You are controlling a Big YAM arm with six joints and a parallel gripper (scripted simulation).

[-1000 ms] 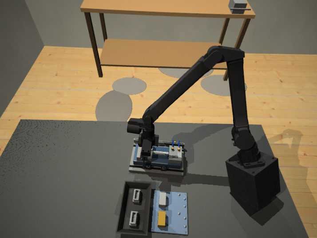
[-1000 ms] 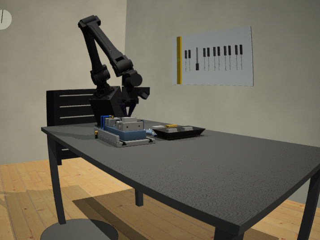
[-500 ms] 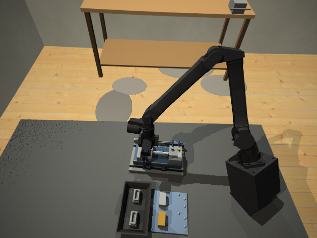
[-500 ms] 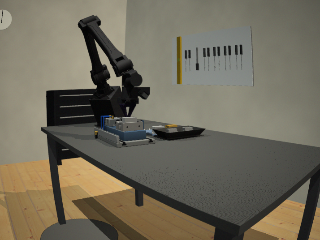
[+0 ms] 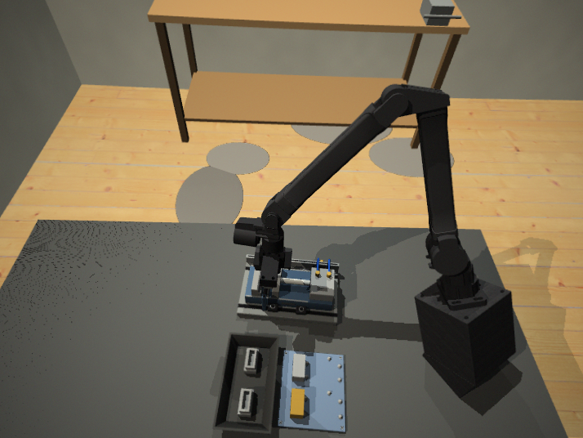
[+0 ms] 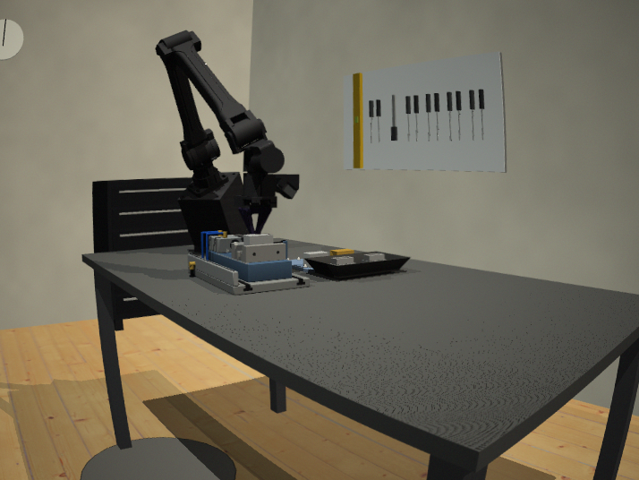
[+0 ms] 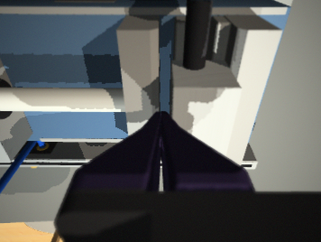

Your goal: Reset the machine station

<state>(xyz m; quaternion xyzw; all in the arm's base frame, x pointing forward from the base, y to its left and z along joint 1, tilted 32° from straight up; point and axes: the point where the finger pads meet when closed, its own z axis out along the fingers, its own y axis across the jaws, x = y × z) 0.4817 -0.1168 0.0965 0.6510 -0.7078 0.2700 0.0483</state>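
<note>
The gray aluminum blank is 20 mm ahead of my hand, 10 mm to the right of it and 10 mm below it. From my hand the other things lie so: moving jaw: 10 mm behind, 30 mm below; then fixed jaw: 50 mm ahead, 10 mm to the right, 30 mm below; then work stop rod: 20 mm ahead, 40 mm to the left, 20 mm below.
</note>
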